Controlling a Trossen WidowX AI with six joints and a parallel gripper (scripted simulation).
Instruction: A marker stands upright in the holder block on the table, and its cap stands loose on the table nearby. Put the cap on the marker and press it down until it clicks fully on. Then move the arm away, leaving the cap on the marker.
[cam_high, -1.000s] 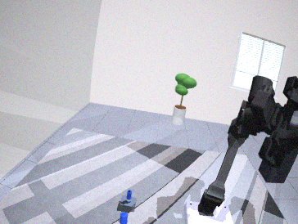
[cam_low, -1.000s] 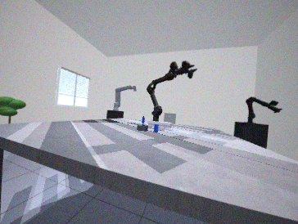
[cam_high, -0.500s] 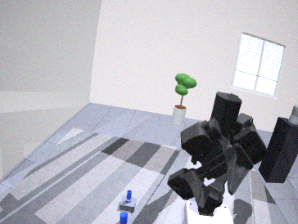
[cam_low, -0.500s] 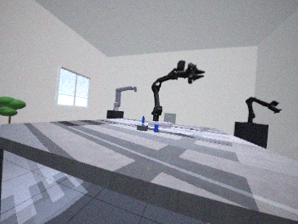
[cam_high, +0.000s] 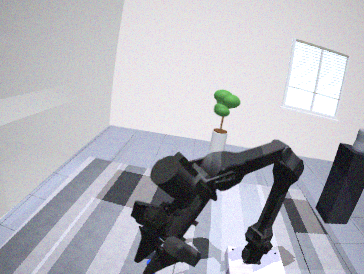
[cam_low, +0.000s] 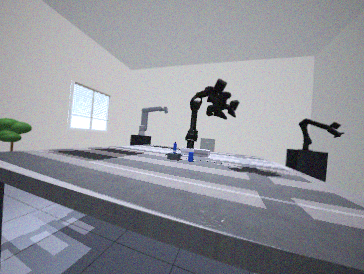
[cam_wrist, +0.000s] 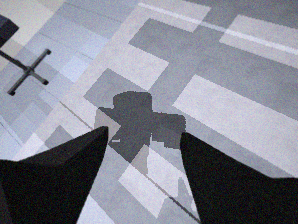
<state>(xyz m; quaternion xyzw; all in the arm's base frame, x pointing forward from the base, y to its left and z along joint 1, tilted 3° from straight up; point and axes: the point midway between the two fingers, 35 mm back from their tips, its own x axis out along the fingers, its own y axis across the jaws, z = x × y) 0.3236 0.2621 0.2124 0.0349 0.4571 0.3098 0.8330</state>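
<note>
Now: the blue cap 220 mm below my gripper tip and 190 mm to the right of it. From my gripper tip the other things lie so: holder block (290 mm to the right, 230 mm below).
</note>
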